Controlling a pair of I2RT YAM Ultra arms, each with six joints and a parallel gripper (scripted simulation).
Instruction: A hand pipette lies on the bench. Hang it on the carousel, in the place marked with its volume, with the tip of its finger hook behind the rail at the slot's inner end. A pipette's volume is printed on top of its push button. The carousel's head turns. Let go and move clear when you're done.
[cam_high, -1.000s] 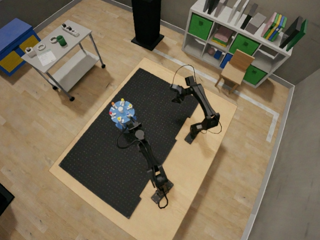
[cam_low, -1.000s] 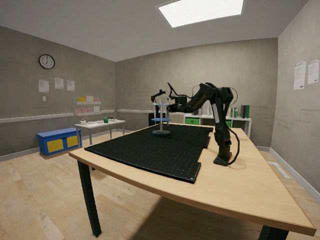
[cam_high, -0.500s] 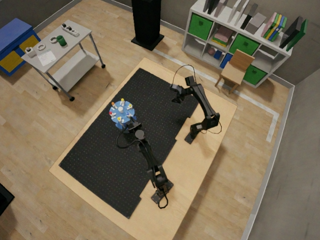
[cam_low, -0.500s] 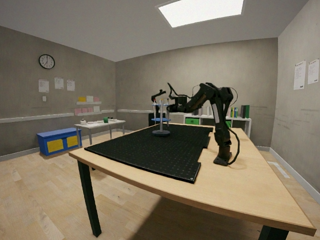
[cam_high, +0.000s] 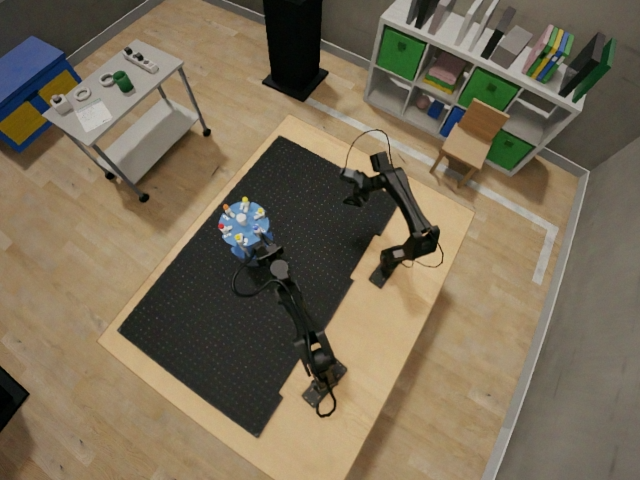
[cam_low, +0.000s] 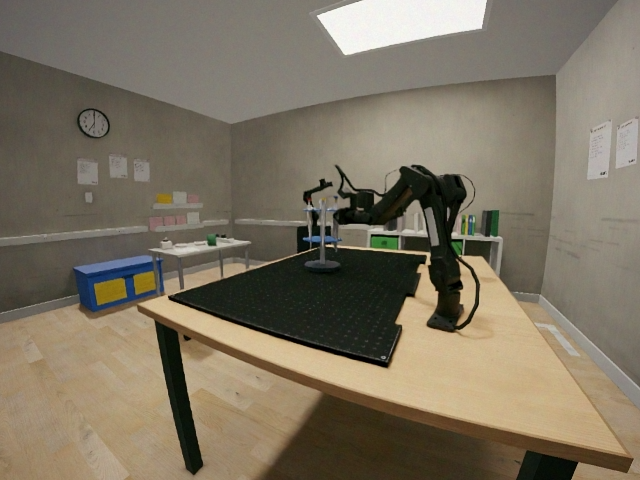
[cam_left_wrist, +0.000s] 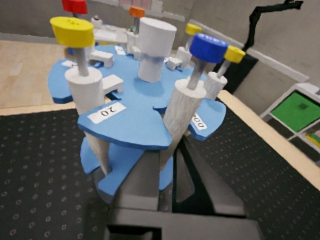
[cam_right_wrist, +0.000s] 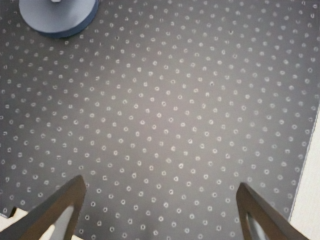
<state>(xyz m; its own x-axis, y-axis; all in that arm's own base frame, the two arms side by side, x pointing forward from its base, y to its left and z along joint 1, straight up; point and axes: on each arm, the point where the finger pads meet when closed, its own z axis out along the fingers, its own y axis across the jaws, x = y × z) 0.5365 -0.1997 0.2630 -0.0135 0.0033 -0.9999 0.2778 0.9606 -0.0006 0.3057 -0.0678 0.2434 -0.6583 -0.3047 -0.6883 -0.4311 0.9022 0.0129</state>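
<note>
Right now my left hand is 3 cm above the white hand pipette, 1 cm to the left of it and 1 cm short of it.
</note>
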